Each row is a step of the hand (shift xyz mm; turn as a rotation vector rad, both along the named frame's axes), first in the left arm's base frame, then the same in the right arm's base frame.
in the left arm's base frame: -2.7 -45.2 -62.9 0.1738 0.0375 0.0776
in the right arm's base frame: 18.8 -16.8 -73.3 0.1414 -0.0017 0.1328
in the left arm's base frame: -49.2 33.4 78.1 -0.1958 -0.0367 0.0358
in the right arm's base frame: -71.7 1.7 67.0 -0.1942 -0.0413 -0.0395
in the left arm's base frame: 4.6 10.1 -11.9 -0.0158 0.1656 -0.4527
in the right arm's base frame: 6.9 13.8 -5.2 0.0972 0.3305 -0.3376
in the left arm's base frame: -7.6 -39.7 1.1 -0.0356 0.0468 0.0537
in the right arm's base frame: -4.2 -36.7 -16.5 -0.0530 0.0231 0.0547
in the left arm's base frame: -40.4 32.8 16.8 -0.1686 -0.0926 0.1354
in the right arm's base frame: -46.1 24.9 15.6 -0.1912 -0.1327 0.0342
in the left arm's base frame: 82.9 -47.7 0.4 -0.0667 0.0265 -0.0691
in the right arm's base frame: 83.2 -46.7 6.0 -0.0468 0.0537 -0.0697
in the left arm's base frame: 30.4 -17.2 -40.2 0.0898 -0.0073 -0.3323
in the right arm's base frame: 41.8 -1.0 -33.0 0.1792 0.1208 -0.2680
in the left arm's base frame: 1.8 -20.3 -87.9 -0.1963 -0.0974 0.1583
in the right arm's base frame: 28.0 15.8 -84.3 -0.2237 -0.1452 0.0444
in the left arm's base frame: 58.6 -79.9 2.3 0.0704 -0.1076 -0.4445
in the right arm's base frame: 62.2 -76.3 -11.7 0.2005 0.0733 -0.4105
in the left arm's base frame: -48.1 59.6 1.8 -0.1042 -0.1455 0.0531
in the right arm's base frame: -51.6 55.7 10.6 -0.1021 -0.1511 -0.0396
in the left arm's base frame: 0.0 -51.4 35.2 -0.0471 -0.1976 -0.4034
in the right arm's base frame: -5.5 -61.1 11.1 0.0843 -0.0217 -0.4432
